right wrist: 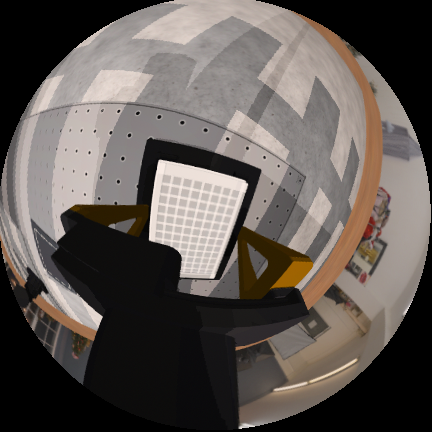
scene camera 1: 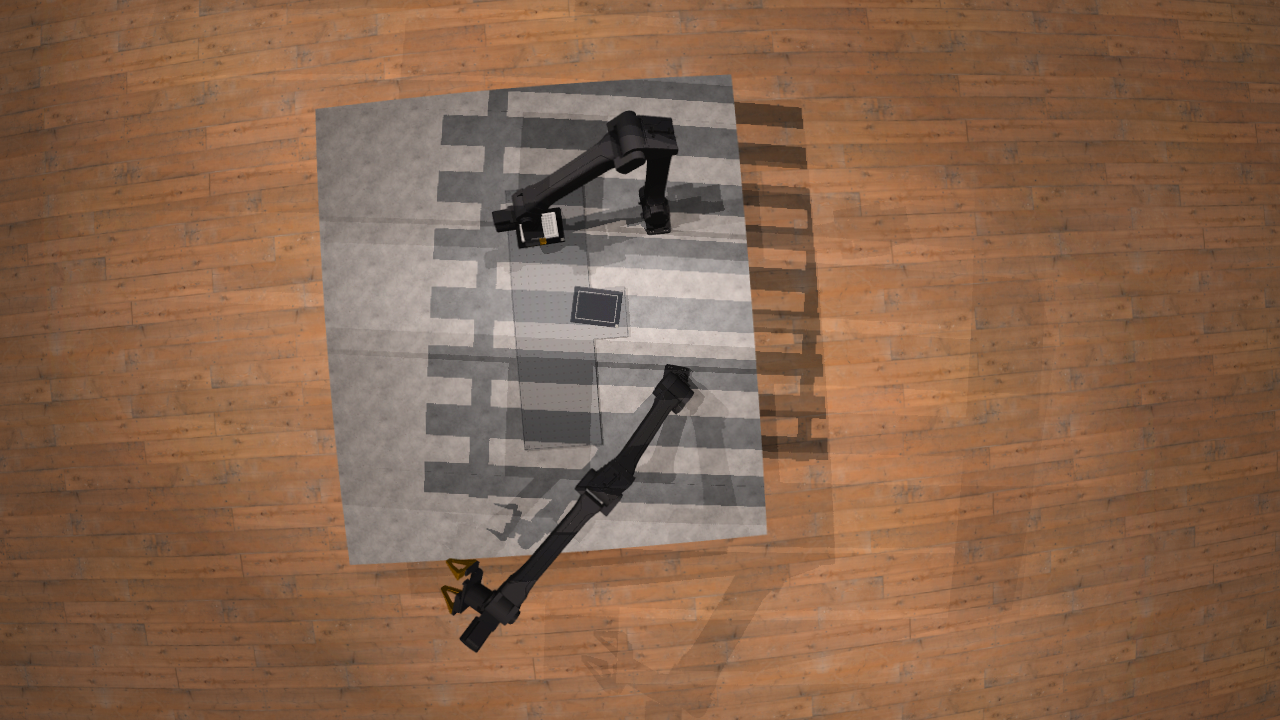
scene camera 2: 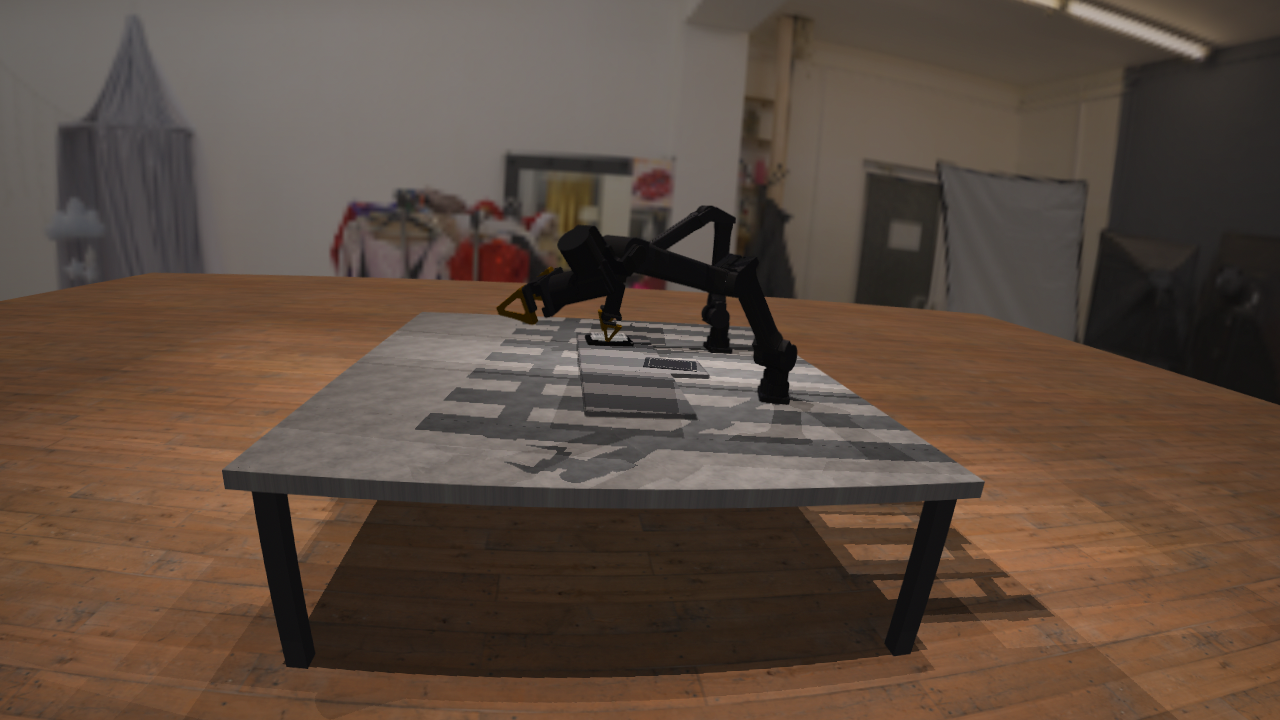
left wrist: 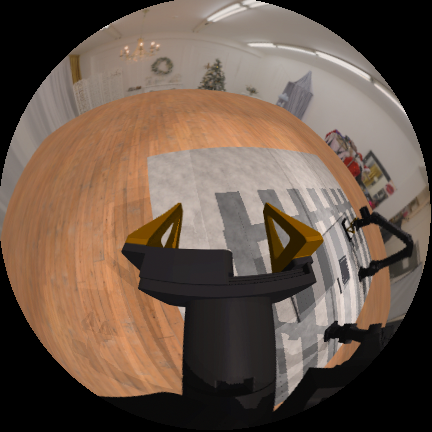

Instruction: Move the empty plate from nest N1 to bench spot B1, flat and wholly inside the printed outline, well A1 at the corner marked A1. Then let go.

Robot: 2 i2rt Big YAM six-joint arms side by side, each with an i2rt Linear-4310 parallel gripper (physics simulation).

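Where they show: left gripper, fingertip midpoint: (scene camera 1: pixel 444 573) (scene camera 2: pixel 509 302) (left wrist: pixel 223 206); right gripper, fingertip midpoint: (right wrist: pixel 192 221) (scene camera 2: pixel 605 336) (left wrist: pixel 348 226); left arm's base at its link origin: (scene camera 1: pixel 674 382) (scene camera 2: pixel 772 397) (left wrist: pixel 329 330); right arm's base at its link origin: (scene camera 1: pixel 657 217) (scene camera 2: pixel 717 349) (left wrist: pixel 359 273).
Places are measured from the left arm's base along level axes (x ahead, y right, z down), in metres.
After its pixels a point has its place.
The white plate (scene camera 1: pixel 549 224) @(x 0.531, y 0.461, z -0.035 m) (right wrist: pixel 197 215) @(x 0.588, y 0.444, z -0.032 m) lies in the black nest (right wrist: pixel 254 182) @(x 0.648, y 0.480, z -0.025 m) (scene camera 2: pixel 617 343) @(x 0.528, y 0.398, z -0.022 m). My right gripper (scene camera 2: pixel 610 329) @(x 0.581, y 0.442, z -0.035 m) (right wrist: pixel 192 221) @(x 0.581, y 0.442, z -0.035 m) is open low over it. Its fingers stand on either side of the plate in the right wrist view, not visibly touching it, and the gripper body hides its near left corner. The dark pad (scene camera 1: pixel 597 307) @(x 0.316, y 0.210, z -0.015 m) (scene camera 2: pixel 671 364) @(x 0.315, y 0.204, z -0.015 m) (left wrist: pixel 344 270) @(x 0.312, y 0.206, z -0.015 m) with a pale printed outline is flat and bare. The A1 mark cannot be read. My left gripper (scene camera 1: pixel 445 575) @(x 0.570, y -0.630, z -0.311 m) (left wrist: pixel 223 206) @(x 0.570, y -0.630, z -0.311 m) is open and empty, held out beyond the table's lower edge in scene camera 1.
A perforated board (scene camera 1: pixel 550 349) @(x 0.452, y 0.035, z -0.013 m) (scene camera 2: pixel 631 395) @(x 0.391, y -0.168, z -0.013 m) (right wrist: pixel 112 150) @(x 0.598, y 0.330, z -0.013 m) lies on the grey table (scene camera 1: pixel 375 268) @(x 1.136, y 0.206, z 0.000 m) (scene camera 2: pixel 358 429) @(x 0.931, y -0.606, z 0.000 m), under the nest, with a side part by the pad. The right arm (scene camera 1: pixel 572 174) @(x 0.386, y 0.467, z -0.432 m) reaches over the upper end of the board. The left arm (scene camera 1: pixel 554 537) @(x 0.274, y -0.419, z -0.401 m) stretches across the table's lower edge.
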